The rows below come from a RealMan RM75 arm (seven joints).
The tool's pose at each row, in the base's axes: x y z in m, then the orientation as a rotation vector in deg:
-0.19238, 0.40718, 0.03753, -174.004, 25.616, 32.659
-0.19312, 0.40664, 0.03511, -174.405, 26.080, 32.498
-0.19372, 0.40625, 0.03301, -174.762, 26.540, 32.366
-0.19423, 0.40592, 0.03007, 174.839, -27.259, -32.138
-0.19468, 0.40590, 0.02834, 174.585, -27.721, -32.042
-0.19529, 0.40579, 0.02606, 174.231, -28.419, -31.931
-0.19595, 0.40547, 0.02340, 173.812, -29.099, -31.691
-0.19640, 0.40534, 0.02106, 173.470, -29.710, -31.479
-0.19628, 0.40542, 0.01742, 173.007, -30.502, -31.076
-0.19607, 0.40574, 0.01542, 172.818, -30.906, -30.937
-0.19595, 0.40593, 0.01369, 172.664, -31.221, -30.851
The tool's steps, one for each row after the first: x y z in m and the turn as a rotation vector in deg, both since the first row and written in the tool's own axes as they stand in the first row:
0.00035, 0.00065, 0.00248, -0.347, 0.211, 0.328
0.00068, 0.00112, 0.00462, -0.662, 0.392, 0.651
0.00137, 0.00148, 0.00752, -0.994, 0.611, 1.169
0.00159, 0.00157, 0.00929, -1.119, 0.672, 1.515
0.00189, 0.00177, 0.01163, -1.274, 0.741, 2.029
0.00234, 0.00218, 0.01432, -1.502, 0.896, 2.555
0.00281, 0.00235, 0.01665, -1.672, 1.032, 3.019
0.00420, 0.00212, 0.02001, -1.916, 1.291, 3.630
0.00502, 0.00168, 0.02183, -1.989, 1.379, 3.927
0.00569, 0.00141, 0.02342, -2.050, 1.433, 4.160

